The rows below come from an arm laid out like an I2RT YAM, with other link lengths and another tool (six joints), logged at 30 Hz.
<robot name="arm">
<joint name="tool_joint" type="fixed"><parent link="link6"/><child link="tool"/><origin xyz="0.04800 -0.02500 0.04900" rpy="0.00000 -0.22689 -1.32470"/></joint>
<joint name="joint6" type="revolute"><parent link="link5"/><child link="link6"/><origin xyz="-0.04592 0.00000 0.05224" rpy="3.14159 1.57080 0.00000"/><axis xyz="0 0 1"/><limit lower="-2.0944" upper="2.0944"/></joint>
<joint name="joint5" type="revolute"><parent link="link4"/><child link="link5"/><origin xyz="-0.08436 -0.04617 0.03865" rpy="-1.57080 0.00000 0.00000"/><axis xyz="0 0 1"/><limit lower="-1.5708" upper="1.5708"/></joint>
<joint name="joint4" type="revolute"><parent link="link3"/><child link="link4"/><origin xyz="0.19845 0.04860 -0.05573" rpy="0.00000 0.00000 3.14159"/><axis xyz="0 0 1"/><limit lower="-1.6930" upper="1.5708"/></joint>
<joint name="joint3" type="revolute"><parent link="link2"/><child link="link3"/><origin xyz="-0.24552 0.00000 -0.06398" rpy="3.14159 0.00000 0.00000"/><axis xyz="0 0 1"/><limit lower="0.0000" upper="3.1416"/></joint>
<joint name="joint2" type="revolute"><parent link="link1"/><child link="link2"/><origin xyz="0.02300 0.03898 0.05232" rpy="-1.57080 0.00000 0.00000"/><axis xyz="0 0 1"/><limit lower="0.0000" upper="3.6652"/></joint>
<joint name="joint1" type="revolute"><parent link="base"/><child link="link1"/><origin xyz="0.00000 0.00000 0.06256" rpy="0.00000 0.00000 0.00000"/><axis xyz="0 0 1"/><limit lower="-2.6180" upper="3.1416"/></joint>
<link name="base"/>
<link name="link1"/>
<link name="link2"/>
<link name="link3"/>
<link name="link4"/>
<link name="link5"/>
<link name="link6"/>
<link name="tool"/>
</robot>
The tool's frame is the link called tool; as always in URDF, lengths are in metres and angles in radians.
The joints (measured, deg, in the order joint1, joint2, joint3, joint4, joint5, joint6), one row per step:
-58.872 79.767 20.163 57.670 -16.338 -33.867
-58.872 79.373 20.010 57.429 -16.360 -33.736
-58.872 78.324 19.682 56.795 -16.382 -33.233
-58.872 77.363 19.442 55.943 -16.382 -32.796
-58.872 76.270 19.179 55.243 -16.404 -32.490
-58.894 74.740 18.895 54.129 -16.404 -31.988
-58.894 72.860 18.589 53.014 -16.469 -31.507
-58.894 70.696 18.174 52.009 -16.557 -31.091
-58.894 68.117 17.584 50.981 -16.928 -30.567
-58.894 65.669 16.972 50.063 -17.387 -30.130
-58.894 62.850 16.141 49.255 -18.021 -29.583
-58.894 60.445 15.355 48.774 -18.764 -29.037
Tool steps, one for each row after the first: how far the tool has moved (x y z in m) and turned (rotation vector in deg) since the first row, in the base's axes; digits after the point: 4 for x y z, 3 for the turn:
-0.0006 0.0009 0.0004 0.097 -0.089 0.018
-0.0021 0.0030 0.0020 0.393 -0.474 0.024
-0.0033 0.0047 0.0030 0.828 -0.702 0.009
-0.0047 0.0068 0.0046 0.942 -0.976 0.022
-0.0067 0.0094 0.0071 1.199 -1.383 -0.013
-0.0090 0.0129 0.0107 1.162 -1.946 0.046
-0.0117 0.0173 0.0151 0.835 -2.611 0.140
-0.0150 0.0232 0.0199 0.408 -3.456 0.527
-0.0181 0.0292 0.0240 -0.045 -4.211 1.009
-0.0218 0.0365 0.0284 -0.639 -5.157 1.682
-0.0251 0.0433 0.0319 -1.198 -6.060 2.473

